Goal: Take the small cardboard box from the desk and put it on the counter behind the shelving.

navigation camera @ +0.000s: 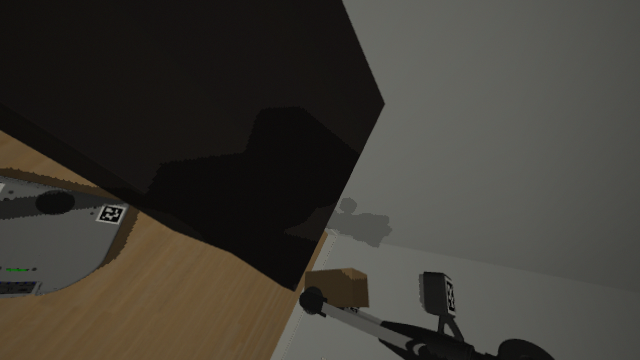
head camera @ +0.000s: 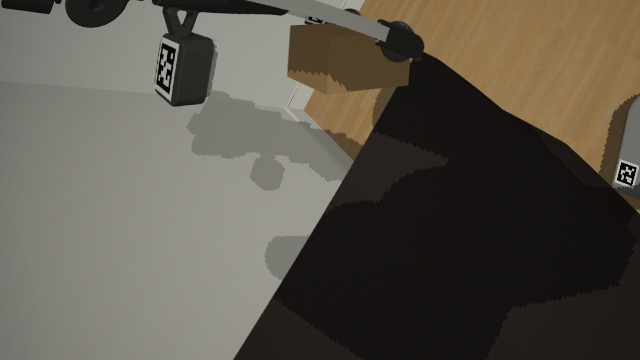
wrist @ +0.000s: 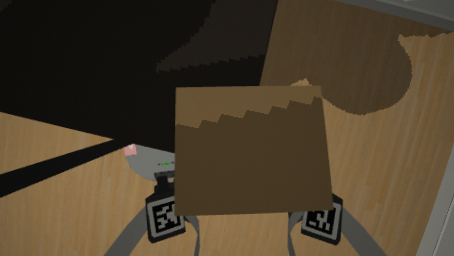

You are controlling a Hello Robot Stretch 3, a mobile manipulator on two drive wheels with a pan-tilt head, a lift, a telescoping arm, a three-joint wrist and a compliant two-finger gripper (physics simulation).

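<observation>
The gripper point(head camera: 385, 38) is in view with a small cardboard box point(head camera: 329, 58) and a dark counter point(head camera: 458, 223). The gripper point(navigation camera: 315, 298) can also be seen here, as can the small cardboard box point(navigation camera: 348, 287) and the dark counter point(navigation camera: 241, 131). Also visible are the small cardboard box point(wrist: 242, 149), the gripper point(wrist: 240, 182) and the dark counter point(wrist: 115, 76).
</observation>
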